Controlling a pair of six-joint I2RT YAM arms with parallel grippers.
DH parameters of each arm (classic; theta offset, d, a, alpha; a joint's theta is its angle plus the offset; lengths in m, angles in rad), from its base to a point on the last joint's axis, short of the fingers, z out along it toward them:
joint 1: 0 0.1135 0.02 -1.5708
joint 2: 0 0 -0.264 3.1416
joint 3: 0.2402 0 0.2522 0
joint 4: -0.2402 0 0.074 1.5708
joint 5: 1.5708 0 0 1.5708
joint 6: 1.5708 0.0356 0 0
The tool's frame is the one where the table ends.
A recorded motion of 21 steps. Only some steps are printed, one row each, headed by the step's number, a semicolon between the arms.
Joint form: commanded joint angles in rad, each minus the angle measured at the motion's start. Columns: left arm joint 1, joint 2, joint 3, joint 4, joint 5, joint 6; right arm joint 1, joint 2, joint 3, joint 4, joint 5, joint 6.
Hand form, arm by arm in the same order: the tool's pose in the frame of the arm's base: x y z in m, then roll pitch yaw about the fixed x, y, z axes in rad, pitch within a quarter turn. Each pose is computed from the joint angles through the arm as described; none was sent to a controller.
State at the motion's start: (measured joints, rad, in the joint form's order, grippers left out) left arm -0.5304 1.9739 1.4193 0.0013 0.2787 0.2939; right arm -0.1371 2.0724 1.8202 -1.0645 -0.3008 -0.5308
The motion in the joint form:
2: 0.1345 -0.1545 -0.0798 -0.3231 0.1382 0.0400; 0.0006 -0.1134 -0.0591 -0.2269 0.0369 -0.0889
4: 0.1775 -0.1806 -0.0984 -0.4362 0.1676 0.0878; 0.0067 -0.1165 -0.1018 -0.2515 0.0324 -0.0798
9: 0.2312 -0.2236 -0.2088 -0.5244 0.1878 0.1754; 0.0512 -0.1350 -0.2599 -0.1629 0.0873 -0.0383
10: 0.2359 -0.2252 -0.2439 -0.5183 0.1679 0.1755; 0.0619 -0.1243 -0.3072 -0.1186 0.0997 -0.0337
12: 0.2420 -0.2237 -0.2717 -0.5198 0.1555 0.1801; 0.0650 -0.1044 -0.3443 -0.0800 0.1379 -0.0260
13: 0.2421 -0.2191 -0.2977 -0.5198 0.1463 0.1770; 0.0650 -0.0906 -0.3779 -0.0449 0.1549 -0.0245
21: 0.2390 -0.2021 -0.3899 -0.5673 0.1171 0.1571; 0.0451 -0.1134 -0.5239 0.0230 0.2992 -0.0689
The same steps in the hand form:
2: 0.3672 -0.1691 0.2329 -3.0702 0.8518 2.2734; 0.3784 -0.0426 0.2605 2.9724 0.2190 -2.6662
4: 0.3598 -0.1489 0.2294 -3.0209 0.7729 2.3001; 0.3713 -0.0392 0.2505 2.9298 0.1670 -2.6769
9: 0.3389 -0.1213 0.2064 -2.9758 0.6580 2.3066; 0.3601 -0.0234 0.2168 2.9430 0.0858 -2.6706
10: 0.3344 -0.1175 0.1968 -2.9774 0.6255 2.3197; 0.3590 -0.0199 0.2013 2.9460 0.0668 -2.6636
12: 0.3305 -0.1137 0.1881 -2.9735 0.5940 2.3299; 0.3587 -0.0201 0.1852 2.9685 0.0297 -2.6649
13: 0.3262 -0.1120 0.1792 -2.9621 0.5628 2.3427; 0.3574 -0.0206 0.1723 2.9766 0.0101 -2.6650
21: 0.3040 -0.1055 0.1476 -2.8974 0.4069 2.3969; 0.3340 -0.0308 0.1458 3.0647 -0.1091 -2.6298

